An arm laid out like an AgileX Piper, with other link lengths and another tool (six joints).
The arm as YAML. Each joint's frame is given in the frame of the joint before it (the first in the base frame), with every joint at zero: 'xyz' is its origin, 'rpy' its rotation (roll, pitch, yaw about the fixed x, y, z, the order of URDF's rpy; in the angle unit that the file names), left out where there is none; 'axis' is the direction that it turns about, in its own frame. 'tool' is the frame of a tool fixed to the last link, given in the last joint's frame.
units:
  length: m
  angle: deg
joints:
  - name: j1
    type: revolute
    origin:
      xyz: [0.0, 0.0, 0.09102]
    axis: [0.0, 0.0, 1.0]
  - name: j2
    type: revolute
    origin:
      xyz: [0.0, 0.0, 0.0]
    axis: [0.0, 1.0, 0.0]
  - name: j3
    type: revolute
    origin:
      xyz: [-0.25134, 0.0, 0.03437]
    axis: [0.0, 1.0, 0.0]
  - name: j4
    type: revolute
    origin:
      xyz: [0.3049, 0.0, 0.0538]
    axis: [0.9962, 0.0, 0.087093]
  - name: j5
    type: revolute
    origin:
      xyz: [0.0, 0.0, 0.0]
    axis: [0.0, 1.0, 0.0]
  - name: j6
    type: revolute
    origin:
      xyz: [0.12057, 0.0, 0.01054]
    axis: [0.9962, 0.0, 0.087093]
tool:
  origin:
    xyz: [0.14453, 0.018, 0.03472]
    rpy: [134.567, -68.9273, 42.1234]
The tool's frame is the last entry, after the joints.
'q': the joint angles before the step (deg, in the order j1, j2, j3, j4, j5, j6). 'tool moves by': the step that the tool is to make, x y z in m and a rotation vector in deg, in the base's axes. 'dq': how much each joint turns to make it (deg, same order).
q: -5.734, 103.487, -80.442, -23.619, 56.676, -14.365
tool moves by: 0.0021, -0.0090, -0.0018, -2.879, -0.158, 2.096
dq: 0.002, 0.000, 1.136, -3.164, -1.887, -0.363
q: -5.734, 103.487, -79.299, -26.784, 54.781, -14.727
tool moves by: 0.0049, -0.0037, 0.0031, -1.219, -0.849, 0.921
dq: -0.003, -0.003, 0.006, -1.371, -1.092, 0.003
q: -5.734, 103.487, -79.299, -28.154, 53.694, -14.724
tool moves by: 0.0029, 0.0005, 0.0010, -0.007, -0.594, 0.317
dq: 0.002, -0.012, 0.010, -0.055, -0.668, 0.001
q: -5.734, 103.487, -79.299, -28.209, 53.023, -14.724
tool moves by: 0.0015, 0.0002, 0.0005, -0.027, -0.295, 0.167
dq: 0.006, 0.007, -0.004, -0.056, -0.336, 0.008
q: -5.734, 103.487, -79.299, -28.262, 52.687, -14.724
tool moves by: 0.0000, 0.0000, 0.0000, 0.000, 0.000, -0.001
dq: 0.000, 0.000, 0.000, 0.000, 0.001, 0.001
